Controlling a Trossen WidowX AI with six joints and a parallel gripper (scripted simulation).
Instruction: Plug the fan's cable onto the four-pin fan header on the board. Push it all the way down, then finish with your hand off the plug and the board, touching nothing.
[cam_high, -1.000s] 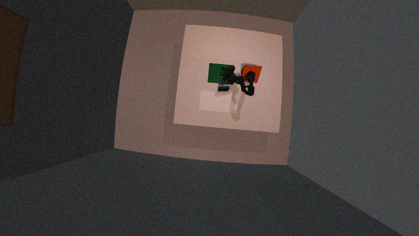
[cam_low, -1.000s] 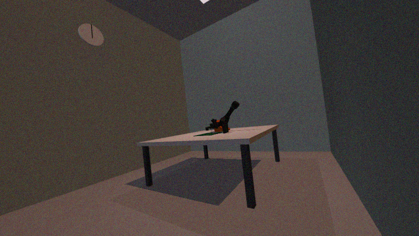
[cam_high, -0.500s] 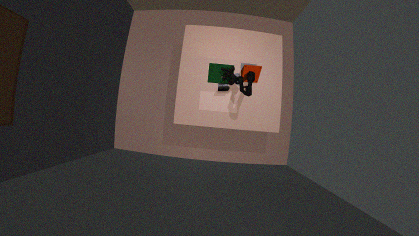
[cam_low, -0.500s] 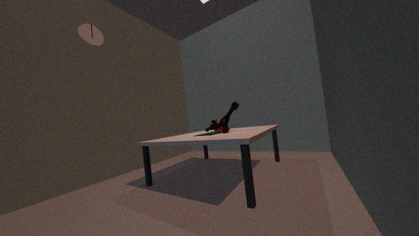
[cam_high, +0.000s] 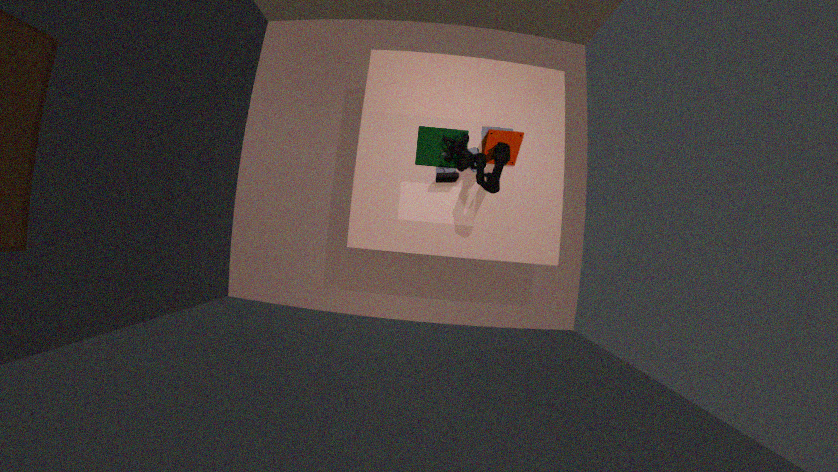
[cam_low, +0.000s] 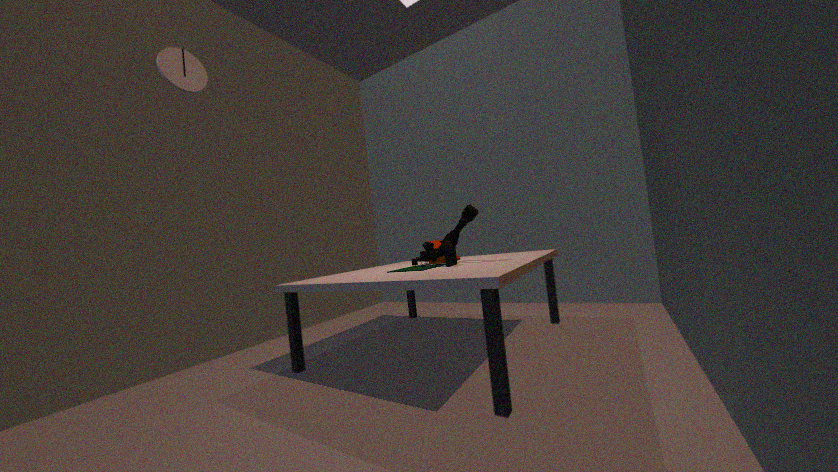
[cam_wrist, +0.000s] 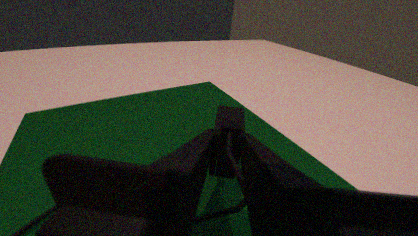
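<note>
Right now the green board is 6 cm below my gripper tip, 3 cm to the left of it and 1 cm ahead of it. Round my gripper tip: fan 22 cm to the left, 4 cm behind, 1 cm above; then four-pin header 8 cm to the left, 5 cm below, 1 cm behind; then dark fan plug 1 cm below.
</note>
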